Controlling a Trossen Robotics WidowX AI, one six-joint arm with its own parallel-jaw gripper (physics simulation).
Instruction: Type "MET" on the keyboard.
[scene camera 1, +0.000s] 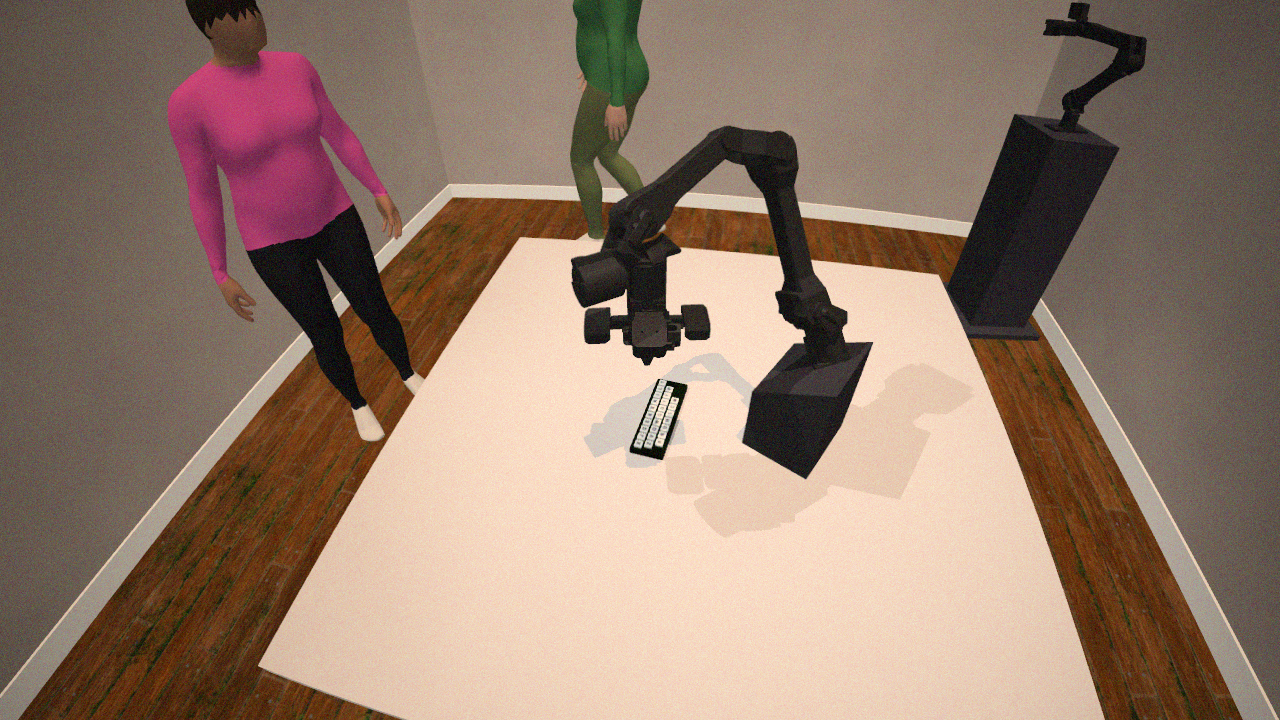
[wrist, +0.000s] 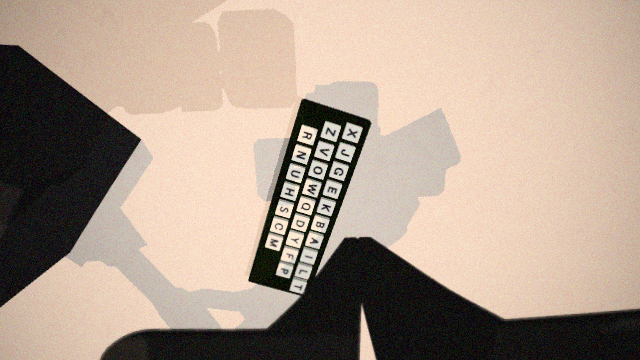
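Pixels of known places: gripper, fingertip midpoint: (scene camera 1: 647, 363) (wrist: 356, 250); arm's base, link origin: (scene camera 1: 830, 356).
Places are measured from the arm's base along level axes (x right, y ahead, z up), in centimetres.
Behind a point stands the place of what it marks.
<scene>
The black keyboard (scene camera 1: 658, 420) @[x -0.4, y 30.4, z -18.0 cm] (wrist: 310, 200) @[x 0.5, y 30.6, z -18.0 cm] with white letter keys lies flat on the pale mat (scene camera 1: 537, 573) @[x -32.8, y 49.3, z -19.7 cm]. In the wrist view the M key (wrist: 273, 242) @[x 5.2, y 27.2, z -18.0 cm] is at the lower end of the left row, the E key (wrist: 332, 190) @[x -0.7, y 32.7, z -18.0 cm] is mid-way along the right row, and the T key (wrist: 298, 286) @[x 10.2, y 29.9, z -18.0 cm] is at the bottom end of the right row, close beside the finger outline. My gripper (scene camera 1: 648, 360) @[x -6.2, y 32.2, z 3.1 cm] (wrist: 356, 250) @[x -6.2, y 32.2, z 3.1 cm] is shut and empty, pointing down. It hangs above the keyboard, apart from it. In the wrist view its fingertips show to the right of the keyboard's lower part.
My arm's angular base (scene camera 1: 801, 402) @[x -9.7, y 6.6, z -1.7 cm] stands on the mat right of the keyboard. Its dark corner (wrist: 60, 150) @[x -5.3, y 12.6, z -10.4 cm] shows at the wrist view's left. Two human figures stand at the left (scene camera 1: 268, 161) and back (scene camera 1: 611, 80). A second arm stands on a tall pedestal (scene camera 1: 1029, 223) at the right.
</scene>
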